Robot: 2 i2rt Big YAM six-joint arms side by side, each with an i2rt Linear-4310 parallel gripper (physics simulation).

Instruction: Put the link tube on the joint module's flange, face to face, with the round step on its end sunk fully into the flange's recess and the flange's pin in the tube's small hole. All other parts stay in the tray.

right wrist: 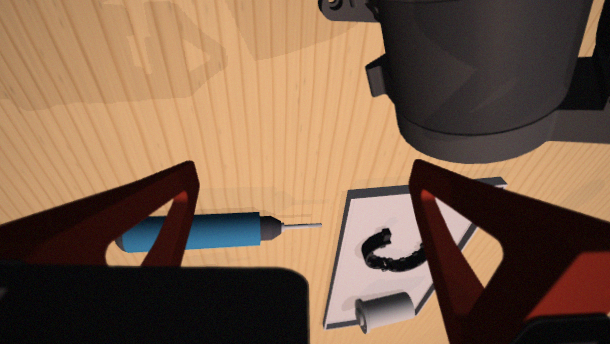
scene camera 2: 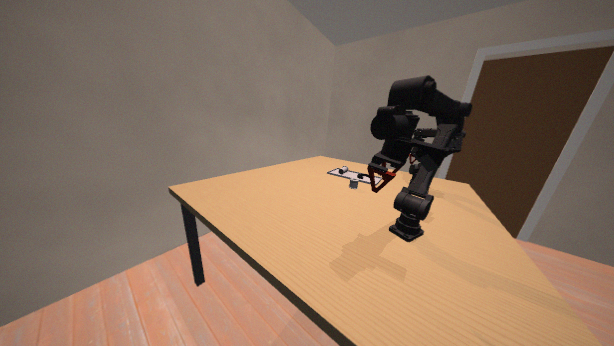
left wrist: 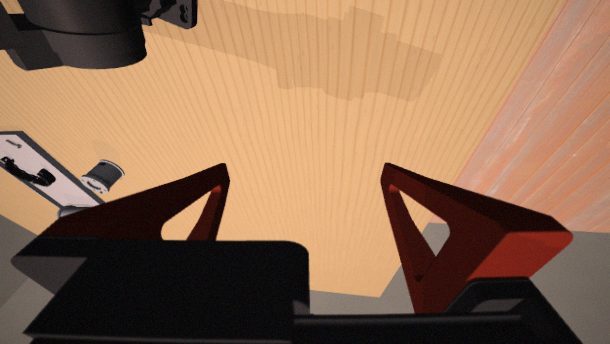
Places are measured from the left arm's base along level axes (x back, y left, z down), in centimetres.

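Where they show: left gripper, fingertip midpoint: (scene camera 2: 379, 185) (left wrist: 305, 171); right gripper, fingertip midpoint: (right wrist: 304, 172) (scene camera 2: 410, 164); left arm's base, origin of the base link: (scene camera 2: 405, 232).
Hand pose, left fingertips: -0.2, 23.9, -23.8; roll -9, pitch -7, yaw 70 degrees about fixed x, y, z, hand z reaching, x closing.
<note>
Things, the pixels of their top centre, and the offset from my left fingertips, as dx, dy, dz. "pt": a spot on its surface instead.
- joint module, middle of its top: (left wrist: 92, 186) (scene camera 2: 354, 178) -46.3, -40.6, +17.5
- link tube, middle of its top: (right wrist: 389, 329) (left wrist: 70, 223) (scene camera 2: 343, 166) -75.6, -57.3, +17.1
- tray, middle of its top: (right wrist: 394, 275) (left wrist: 57, 190) (scene camera 2: 354, 174) -66.0, -61.5, +22.2
- small metal part, middle of its top: (left wrist: 10, 145) -48.1, -65.1, +22.4
- blue screwdriver, surface spot: (right wrist: 220, 231) pt -59.7, -93.9, +20.4
The joint module (scene camera 2: 354, 184) (left wrist: 102, 176) is a short dark cylinder that stands on the table beside the tray, its pale flange up. The flange's recess and pin are too small to make out. The link tube (scene camera 2: 344, 170) (right wrist: 387, 311) is a light grey cylinder lying on its side in the tray (scene camera 2: 334, 174) (right wrist: 337, 260). A bit of the tube also shows in the left wrist view (left wrist: 74, 210), behind a finger. My left gripper (scene camera 2: 378, 188) (left wrist: 305, 171) is open and empty above the table. My right gripper (right wrist: 304, 172) is open and empty, above and short of the tray.
A black curved cable chain (left wrist: 30, 172) (right wrist: 392, 262) lies in the tray, with a small metal part (left wrist: 14, 143) near it. A blue screwdriver (right wrist: 220, 231) lies beside the tray. The other arm (left wrist: 85, 35) (right wrist: 475, 75) shows in each wrist view.
</note>
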